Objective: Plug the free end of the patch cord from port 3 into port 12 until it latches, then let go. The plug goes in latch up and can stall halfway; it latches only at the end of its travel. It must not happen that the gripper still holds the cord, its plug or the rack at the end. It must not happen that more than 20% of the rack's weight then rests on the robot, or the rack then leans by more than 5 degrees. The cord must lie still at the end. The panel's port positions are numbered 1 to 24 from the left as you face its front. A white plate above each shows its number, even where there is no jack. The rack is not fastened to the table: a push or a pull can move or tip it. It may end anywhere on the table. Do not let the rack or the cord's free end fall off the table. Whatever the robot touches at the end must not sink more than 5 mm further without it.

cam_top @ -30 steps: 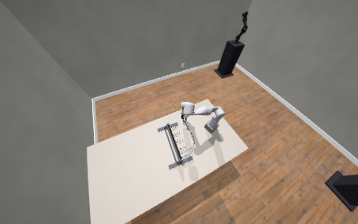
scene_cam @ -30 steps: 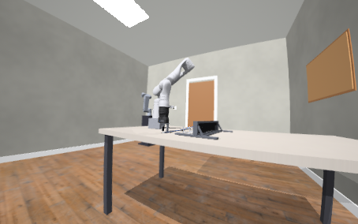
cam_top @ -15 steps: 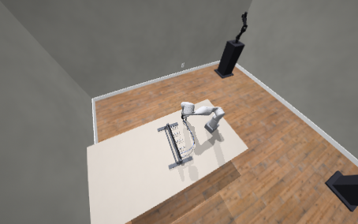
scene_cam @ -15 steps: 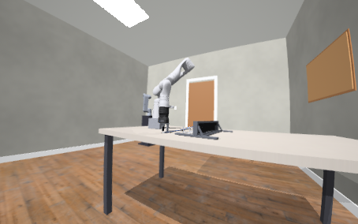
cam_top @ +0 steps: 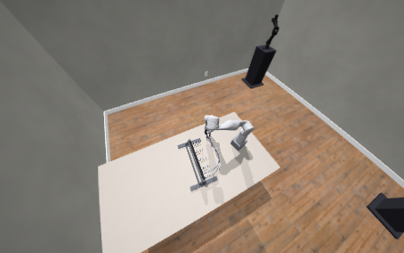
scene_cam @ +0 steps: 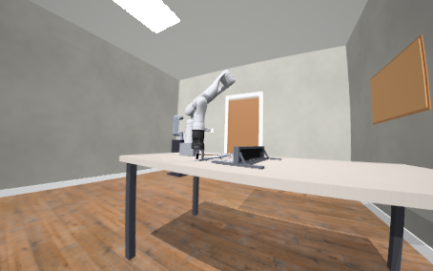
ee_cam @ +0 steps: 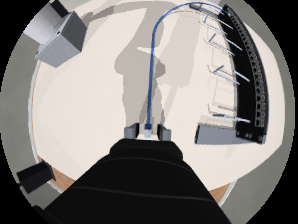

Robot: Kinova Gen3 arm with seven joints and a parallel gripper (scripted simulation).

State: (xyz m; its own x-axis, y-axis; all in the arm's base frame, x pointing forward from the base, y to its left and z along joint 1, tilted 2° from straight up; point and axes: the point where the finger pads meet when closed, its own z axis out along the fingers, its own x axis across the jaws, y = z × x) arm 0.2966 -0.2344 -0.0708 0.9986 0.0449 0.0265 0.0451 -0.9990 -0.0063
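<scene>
Now: the plug 1 cm to the right of my hand and 2 cm below it.
</scene>
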